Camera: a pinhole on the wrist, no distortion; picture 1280 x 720 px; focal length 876.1 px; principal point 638.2 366.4 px. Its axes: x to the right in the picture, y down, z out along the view. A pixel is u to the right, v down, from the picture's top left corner.
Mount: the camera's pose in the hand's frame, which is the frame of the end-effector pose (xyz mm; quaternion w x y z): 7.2 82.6 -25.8 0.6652 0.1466 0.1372 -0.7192
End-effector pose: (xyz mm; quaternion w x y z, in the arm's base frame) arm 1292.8 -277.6 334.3 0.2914 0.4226 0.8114 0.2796
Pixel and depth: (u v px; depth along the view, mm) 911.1 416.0 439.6
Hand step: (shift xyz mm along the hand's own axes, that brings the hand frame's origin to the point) 9.7 -217.3 324.4
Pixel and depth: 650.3 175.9 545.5
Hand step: -127.1 -129.2 473.0
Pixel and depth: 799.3 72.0 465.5
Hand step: -168.1 -166.4 368.9
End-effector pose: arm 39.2 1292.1 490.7 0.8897 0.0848 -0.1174 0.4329
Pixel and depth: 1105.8 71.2 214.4
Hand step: -79.1 -100.8 126.5
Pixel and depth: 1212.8 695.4 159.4
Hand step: 54.8 -80.4 79.5
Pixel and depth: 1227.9 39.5 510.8
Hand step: -222.1 -418.2 309.0
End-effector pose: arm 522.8 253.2 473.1 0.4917 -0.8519 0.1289 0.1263
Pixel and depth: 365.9 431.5 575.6
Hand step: 46.4 17.4 573.7
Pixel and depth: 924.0 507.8 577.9
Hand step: 70.2 -324.2 431.1
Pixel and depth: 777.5 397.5 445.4
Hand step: 5.2 -158.3 355.8
